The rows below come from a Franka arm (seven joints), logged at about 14 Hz.
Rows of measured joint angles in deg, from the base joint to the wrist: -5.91, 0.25, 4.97, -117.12, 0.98, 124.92, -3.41; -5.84, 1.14, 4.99, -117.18, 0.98, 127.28, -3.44; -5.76, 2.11, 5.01, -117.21, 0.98, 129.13, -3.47; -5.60, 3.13, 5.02, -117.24, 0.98, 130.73, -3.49; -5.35, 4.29, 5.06, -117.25, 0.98, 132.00, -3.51; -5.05, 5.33, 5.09, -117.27, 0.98, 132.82, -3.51; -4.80, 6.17, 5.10, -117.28, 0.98, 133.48, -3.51
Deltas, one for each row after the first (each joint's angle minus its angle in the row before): 0.07, 0.89, 0.02, -0.06, 0.00, 2.36, -0.03; 0.08, 0.97, 0.02, -0.03, 0.00, 1.85, -0.03; 0.16, 1.02, 0.01, -0.03, 0.00, 1.60, -0.02; 0.25, 1.16, 0.04, -0.01, 0.00, 1.27, -0.02; 0.30, 1.04, 0.03, -0.02, 0.00, 0.82, 0.00; 0.25, 0.84, 0.01, -0.01, 0.00, 0.66, 0.00
